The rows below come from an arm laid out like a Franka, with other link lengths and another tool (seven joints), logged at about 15 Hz.
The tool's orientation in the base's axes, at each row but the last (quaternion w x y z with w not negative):
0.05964, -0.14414, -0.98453, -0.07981
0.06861, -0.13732, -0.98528, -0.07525
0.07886, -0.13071, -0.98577, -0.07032
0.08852, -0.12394, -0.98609, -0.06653
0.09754, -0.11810, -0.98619, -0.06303
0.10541, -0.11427, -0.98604, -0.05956
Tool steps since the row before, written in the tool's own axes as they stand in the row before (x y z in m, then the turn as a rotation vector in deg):
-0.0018, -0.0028, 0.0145, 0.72, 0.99, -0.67
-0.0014, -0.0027, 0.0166, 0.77, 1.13, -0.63
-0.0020, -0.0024, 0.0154, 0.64, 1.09, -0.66
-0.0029, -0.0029, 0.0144, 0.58, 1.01, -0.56
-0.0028, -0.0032, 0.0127, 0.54, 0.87, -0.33
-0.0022, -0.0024, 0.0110, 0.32, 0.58, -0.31
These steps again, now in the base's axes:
-0.0005, -0.0006, -0.0149, -0.33, 1.02, 0.90
-0.0013, -0.0002, -0.0168, -0.34, 1.17, 0.88
-0.0008, -0.0003, -0.0157, -0.23, 1.09, 0.89
-0.0003, -0.0013, -0.0149, -0.21, 1.02, 0.77
-0.0004, -0.0018, -0.0133, -0.24, 0.91, 0.52
-0.0006, -0.0012, -0.0114, -0.11, 0.58, 0.43

